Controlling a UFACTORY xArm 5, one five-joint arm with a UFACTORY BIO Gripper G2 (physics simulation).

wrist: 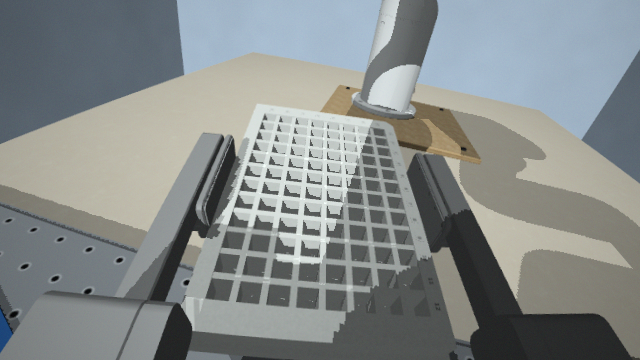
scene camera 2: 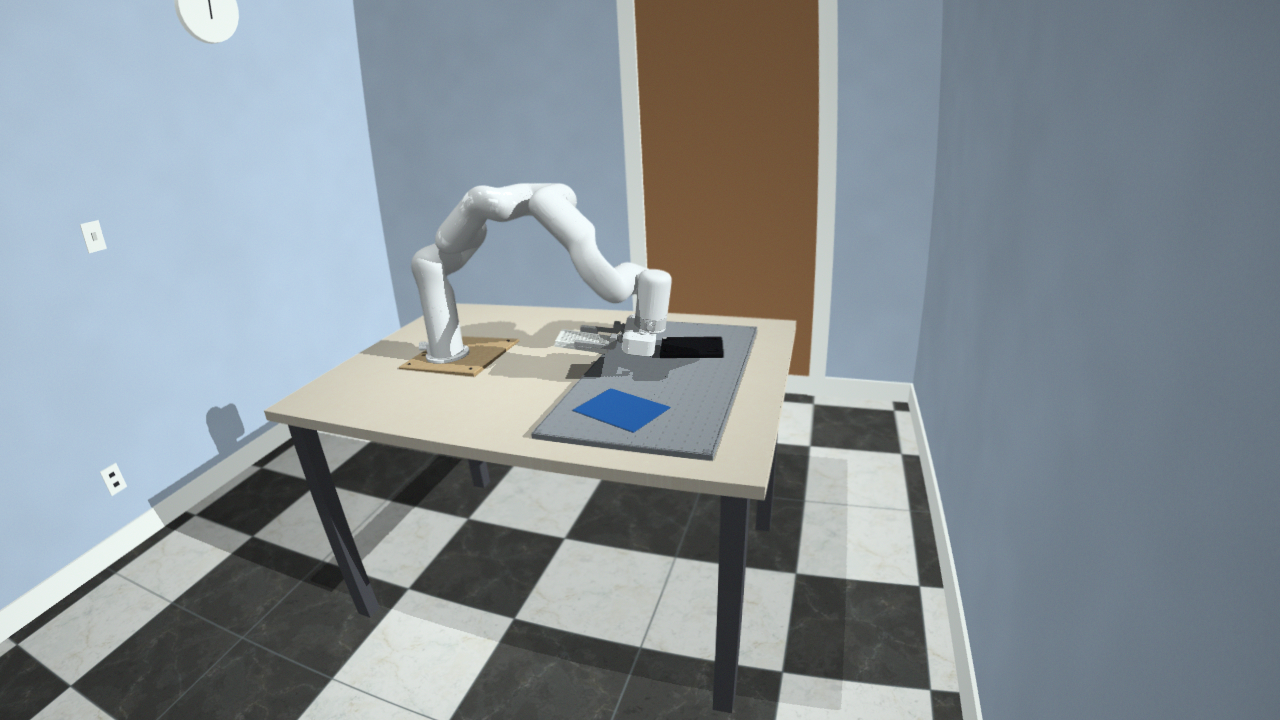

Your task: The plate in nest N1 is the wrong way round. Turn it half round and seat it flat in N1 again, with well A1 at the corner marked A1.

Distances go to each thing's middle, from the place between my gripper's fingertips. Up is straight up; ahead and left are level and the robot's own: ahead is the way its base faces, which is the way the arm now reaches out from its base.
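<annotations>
Counting from my hand, I find the white well plate (scene camera 2: 566, 338) 10 mm ahead and 10 mm below. The blue square sheet (scene camera 2: 623, 410) is 140 mm ahead of my hand, 190 mm to the right of it and 90 mm below it, whereas the black nest (scene camera 2: 685, 347) lies 260 mm ahead of my hand and 160 mm to the left of it, and is 90 mm below it.
</annotations>
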